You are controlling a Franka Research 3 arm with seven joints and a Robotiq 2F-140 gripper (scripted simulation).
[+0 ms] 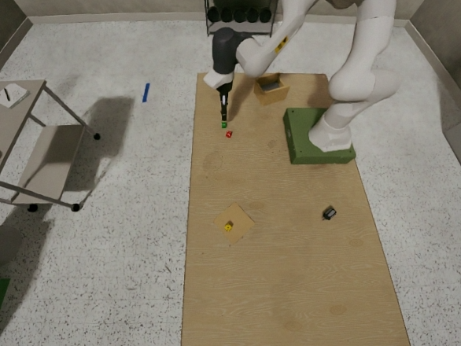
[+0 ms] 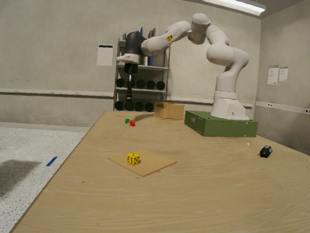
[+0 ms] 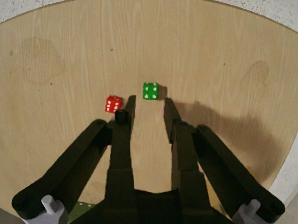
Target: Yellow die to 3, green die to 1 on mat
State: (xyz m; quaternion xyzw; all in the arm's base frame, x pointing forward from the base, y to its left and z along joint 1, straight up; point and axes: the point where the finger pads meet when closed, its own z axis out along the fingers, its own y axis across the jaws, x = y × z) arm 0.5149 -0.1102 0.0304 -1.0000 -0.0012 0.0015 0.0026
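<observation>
Right now my hand is 10 cm above the green die. The rest, counted from my hand: wooden box (28 cm behind, 26 cm to the right, 7 cm below); then tan mat (6 cm behind, 54 cm to the left, 11 cm below); then red die (3 cm behind, 6 cm to the left, 10 cm below).
</observation>
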